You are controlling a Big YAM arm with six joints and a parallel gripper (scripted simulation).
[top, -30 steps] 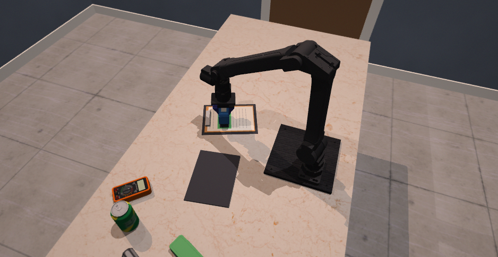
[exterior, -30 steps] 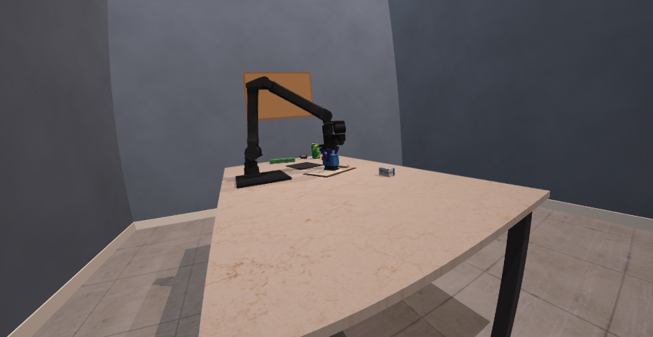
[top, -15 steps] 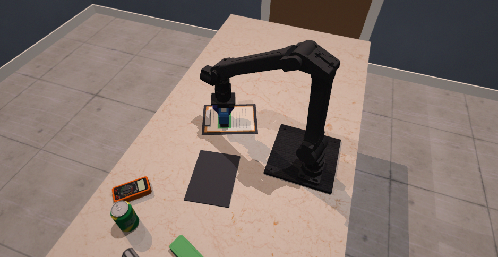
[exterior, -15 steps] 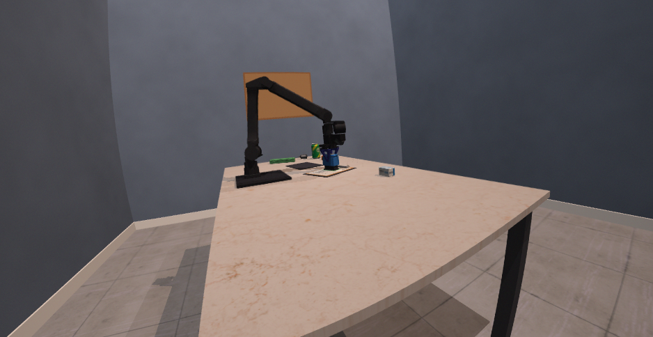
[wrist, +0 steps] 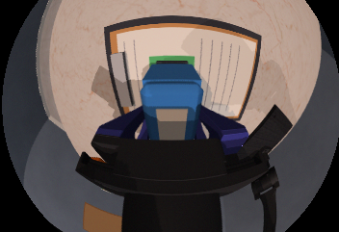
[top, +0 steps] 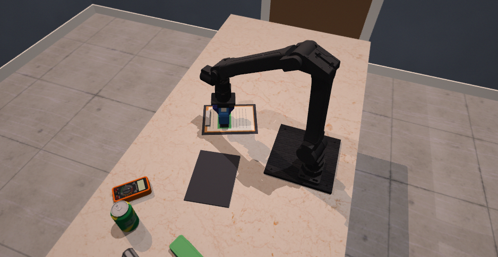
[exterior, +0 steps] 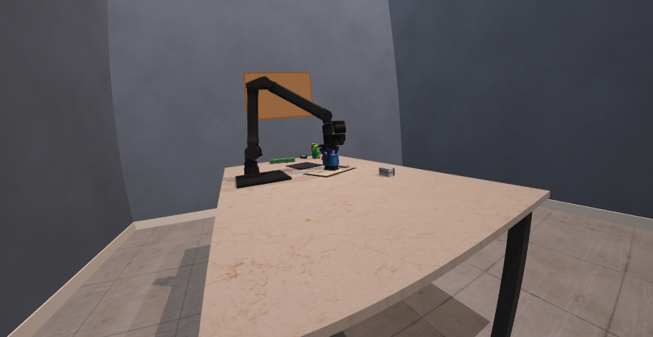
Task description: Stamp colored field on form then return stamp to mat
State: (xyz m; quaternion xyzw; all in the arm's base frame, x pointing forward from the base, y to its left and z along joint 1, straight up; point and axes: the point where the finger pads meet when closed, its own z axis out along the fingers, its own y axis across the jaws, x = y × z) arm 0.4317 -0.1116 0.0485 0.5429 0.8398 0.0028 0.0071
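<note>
My hand is 20 mm to the left of the form and 60 mm above it. The rest, counted from my hand: dark mat (80 mm behind, 280 mm to the left, 60 mm below); then stamp (10 mm below); then green flat object (170 mm behind, 590 mm to the left, 50 mm below).
</note>
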